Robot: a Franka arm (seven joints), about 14 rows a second.
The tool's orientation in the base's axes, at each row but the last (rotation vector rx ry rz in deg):
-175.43, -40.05, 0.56
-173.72, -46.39, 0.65
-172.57, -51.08, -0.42
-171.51, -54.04, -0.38
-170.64, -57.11, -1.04
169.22, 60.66, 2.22
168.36, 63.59, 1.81
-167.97, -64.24, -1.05
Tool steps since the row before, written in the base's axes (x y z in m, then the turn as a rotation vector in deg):
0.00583, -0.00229, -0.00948, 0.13, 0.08, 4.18
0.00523, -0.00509, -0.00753, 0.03, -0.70, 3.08
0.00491, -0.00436, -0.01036, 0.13, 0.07, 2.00
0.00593, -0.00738, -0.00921, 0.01, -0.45, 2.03
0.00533, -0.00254, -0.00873, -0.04, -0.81, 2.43
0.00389, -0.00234, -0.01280, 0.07, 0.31, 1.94
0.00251, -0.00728, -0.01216, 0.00, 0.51, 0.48
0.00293, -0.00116, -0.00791, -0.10, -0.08, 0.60
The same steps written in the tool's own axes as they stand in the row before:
0.00431, 0.00462, 0.00944, 0.13, -0.03, -4.18
0.00204, 0.00706, 0.00748, -0.34, 0.61, -3.08
0.00170, 0.00632, 0.01037, 0.16, 0.01, -2.00
0.00058, 0.00946, 0.00920, -0.24, 0.37, -2.03
0.00263, 0.00521, 0.00877, -0.49, 0.63, -2.43
0.00124, 0.00412, 0.01288, 0.29, -0.17, -1.94
-0.00316, 0.00703, 0.01216, 0.35, -0.38, -0.48
0.00131, 0.00281, 0.00793, -0.12, -0.01, -0.60

